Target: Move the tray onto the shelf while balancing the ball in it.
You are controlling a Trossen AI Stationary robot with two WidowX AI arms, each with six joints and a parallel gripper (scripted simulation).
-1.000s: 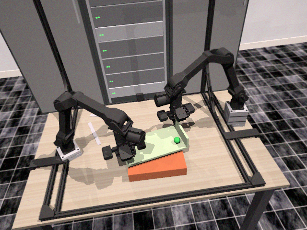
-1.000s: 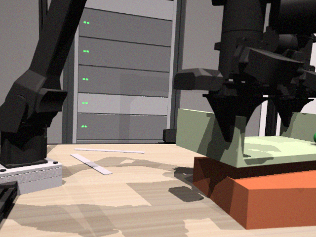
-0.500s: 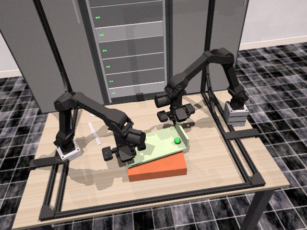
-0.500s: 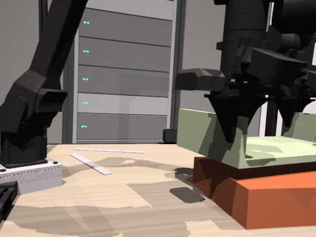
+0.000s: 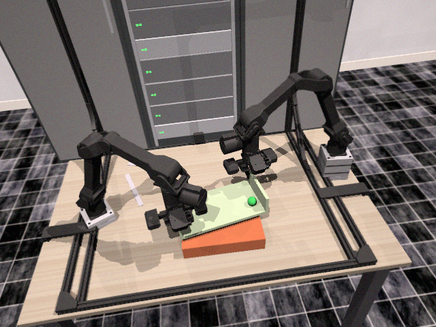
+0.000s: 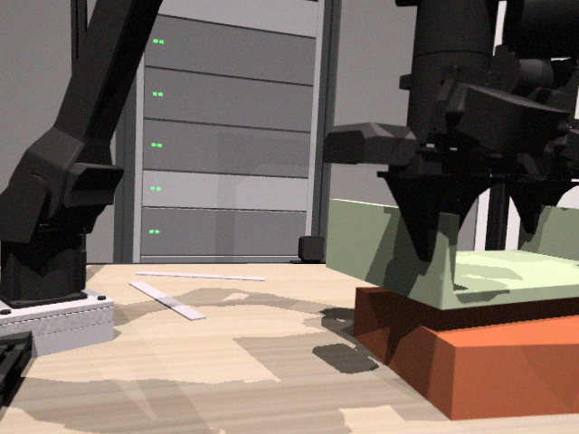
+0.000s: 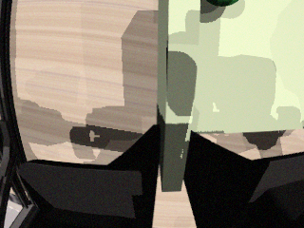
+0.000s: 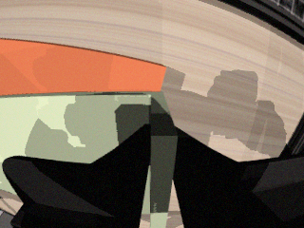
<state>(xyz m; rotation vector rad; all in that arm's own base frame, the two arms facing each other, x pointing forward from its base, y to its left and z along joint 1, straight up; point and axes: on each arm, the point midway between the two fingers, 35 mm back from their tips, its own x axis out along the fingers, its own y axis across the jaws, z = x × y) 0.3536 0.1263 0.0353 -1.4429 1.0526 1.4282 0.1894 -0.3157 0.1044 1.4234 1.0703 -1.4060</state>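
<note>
My left gripper is now 10 cm short of the green ball, 2 cm to the left of it and 4 cm above it. Also, from my left hand: shelf 13 cm ahead, 14 cm to the right, 10 cm below; then pale green tray 8 cm ahead, 14 cm to the right, 5 cm below.
</note>
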